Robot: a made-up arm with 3 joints. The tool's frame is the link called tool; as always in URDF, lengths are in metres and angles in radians. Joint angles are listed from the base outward. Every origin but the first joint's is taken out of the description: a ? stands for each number. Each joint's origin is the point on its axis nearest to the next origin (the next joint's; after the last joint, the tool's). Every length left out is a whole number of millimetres.
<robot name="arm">
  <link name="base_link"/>
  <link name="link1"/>
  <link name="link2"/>
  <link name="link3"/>
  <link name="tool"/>
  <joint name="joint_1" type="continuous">
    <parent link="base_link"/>
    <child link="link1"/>
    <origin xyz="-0.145 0.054 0.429" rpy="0 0 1.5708"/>
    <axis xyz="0 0 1"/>
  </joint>
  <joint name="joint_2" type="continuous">
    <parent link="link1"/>
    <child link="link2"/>
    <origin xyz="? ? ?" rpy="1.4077 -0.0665 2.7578"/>
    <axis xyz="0 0 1"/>
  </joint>
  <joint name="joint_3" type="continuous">
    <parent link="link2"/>
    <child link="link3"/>
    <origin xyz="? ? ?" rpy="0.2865 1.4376 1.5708"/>
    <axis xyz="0 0 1"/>
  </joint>
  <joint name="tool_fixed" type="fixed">
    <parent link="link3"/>
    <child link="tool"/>
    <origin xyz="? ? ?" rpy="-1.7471 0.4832 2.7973"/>
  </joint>
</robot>
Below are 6 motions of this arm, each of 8 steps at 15 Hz.
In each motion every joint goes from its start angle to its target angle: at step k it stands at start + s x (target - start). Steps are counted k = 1, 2, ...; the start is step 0. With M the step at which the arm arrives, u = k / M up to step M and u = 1 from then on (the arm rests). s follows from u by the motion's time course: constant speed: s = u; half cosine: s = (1 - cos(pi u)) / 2; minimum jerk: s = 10 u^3 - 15 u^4 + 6 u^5.
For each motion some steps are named. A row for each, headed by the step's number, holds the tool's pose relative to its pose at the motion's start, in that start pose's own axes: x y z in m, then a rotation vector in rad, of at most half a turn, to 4 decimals.
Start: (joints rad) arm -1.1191 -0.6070 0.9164
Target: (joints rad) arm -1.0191 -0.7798 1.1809
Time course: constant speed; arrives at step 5
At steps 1, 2, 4, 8:
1: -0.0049 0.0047 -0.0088 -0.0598 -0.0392 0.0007
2: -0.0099 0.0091 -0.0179 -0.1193 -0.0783 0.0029
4: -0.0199 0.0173 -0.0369 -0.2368 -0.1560 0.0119
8: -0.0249 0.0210 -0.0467 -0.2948 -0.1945 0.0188

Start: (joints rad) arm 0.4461 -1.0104 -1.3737
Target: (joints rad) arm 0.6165 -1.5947 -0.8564
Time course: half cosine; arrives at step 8
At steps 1, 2, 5, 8:
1: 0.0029 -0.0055 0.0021 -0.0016 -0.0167 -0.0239
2: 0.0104 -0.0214 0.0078 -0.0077 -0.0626 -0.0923
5: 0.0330 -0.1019 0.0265 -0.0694 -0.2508 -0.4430
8: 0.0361 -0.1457 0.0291 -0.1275 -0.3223 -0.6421

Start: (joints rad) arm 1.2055 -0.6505 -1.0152
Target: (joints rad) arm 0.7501 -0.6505 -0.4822
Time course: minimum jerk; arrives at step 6
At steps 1, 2, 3, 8:
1: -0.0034 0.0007 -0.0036 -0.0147 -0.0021 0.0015
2: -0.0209 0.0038 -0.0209 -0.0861 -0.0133 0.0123
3: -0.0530 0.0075 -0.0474 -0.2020 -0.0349 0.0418
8: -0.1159 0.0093 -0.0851 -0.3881 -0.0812 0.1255

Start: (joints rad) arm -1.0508 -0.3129 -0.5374
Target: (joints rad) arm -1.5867 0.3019 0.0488
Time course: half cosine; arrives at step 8
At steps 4, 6, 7, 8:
4: -0.1099 0.0487 0.0707 0.1044 -0.1889 0.2327
6: -0.1796 0.0506 0.1378 0.2486 -0.3179 0.3248
7: -0.1978 0.0459 0.1603 0.3014 -0.3547 0.3384
8: -0.2038 0.0437 0.1684 0.3206 -0.3672 0.3414

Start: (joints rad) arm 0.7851 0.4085 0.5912
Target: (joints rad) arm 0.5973 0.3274 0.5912
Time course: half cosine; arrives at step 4
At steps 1, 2, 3, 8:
1: 0.0003 -0.0003 0.0001 0.0012 0.0313 0.0045
2: 0.0006 -0.0009 0.0007 0.0045 0.1068 0.0165
3: 0.0003 -0.0016 0.0014 0.0085 0.1819 0.0302
8: 0.0001 -0.0020 0.0018 0.0104 0.2129 0.0364

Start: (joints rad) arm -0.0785 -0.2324 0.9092
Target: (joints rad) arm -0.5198 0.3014 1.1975
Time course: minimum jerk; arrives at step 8
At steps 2, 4, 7, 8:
2: 0.0046 -0.0071 0.0216 0.0498 -0.0177 -0.0187
4: 0.0296 -0.0463 0.0967 0.2290 -0.0634 -0.1182
7: 0.0756 -0.1146 0.1646 0.4111 -0.0684 -0.2915
8: 0.0774 -0.1171 0.1663 0.4162 -0.0675 -0.2981

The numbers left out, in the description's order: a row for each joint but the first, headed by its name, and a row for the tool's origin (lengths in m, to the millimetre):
joint_2: -0.1 -0.18 0
joint_3: -0.201 -0.224 0
tool: -0.061 -0.037 0

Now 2 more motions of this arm.
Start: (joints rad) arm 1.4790 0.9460 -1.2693
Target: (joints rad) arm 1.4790 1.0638 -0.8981
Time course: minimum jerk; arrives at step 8
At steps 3, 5, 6, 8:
3: -0.0109 0.0106 0.0069 -0.0481 -0.0990 0.0150
5: -0.0304 0.0274 0.0165 -0.1203 -0.2637 0.0386
6: -0.0384 0.0336 0.0196 -0.1457 -0.3275 0.0472
8: -0.0434 0.0373 0.0212 -0.1605 -0.3663 0.0522

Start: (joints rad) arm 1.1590 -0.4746 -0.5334
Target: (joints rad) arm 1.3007 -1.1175 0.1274
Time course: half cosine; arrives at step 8
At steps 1, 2, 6, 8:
1: 0.0028 -0.0039 -0.0037 -0.0242 -0.0131 -0.0226
2: 0.0103 -0.0154 -0.0140 -0.0950 -0.0490 -0.0851
6: 0.0394 -0.0943 -0.0791 -0.6140 -0.2296 -0.4182
8: 0.0412 -0.1111 -0.0924 -0.7315 -0.2532 -0.4684

